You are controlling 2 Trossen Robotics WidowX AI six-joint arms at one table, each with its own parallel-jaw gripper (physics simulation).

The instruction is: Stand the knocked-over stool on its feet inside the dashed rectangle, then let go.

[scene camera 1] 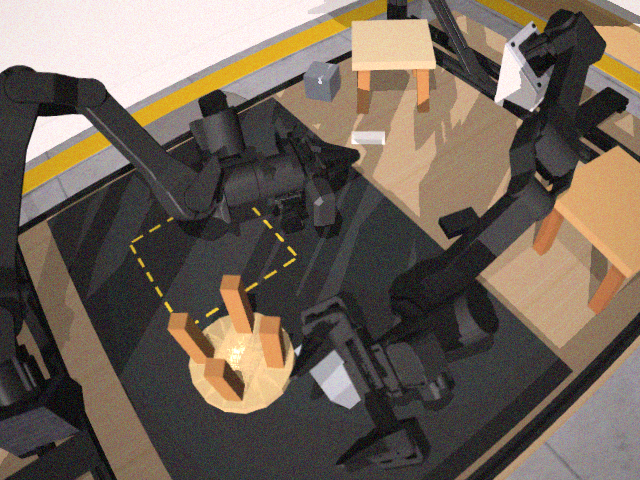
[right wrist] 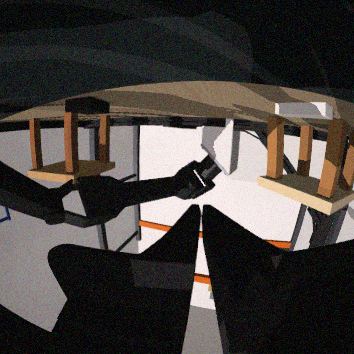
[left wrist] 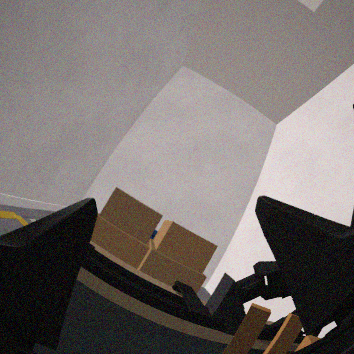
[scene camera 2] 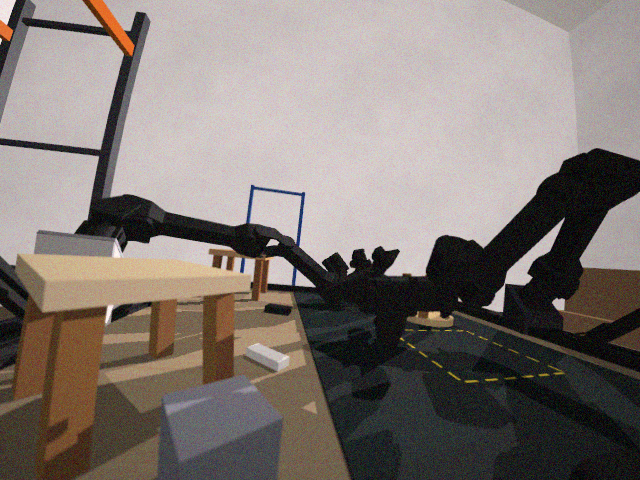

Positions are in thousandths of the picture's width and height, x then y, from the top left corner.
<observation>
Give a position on a white block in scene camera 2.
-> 434,753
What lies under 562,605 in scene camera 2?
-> The right gripper.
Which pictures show the right gripper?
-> Scene camera 1, the right wrist view and scene camera 2 only.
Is the right gripper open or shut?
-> Shut.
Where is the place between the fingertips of the left gripper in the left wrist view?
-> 501,581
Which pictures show the left gripper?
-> Scene camera 1, the left wrist view and scene camera 2 only.
</observation>
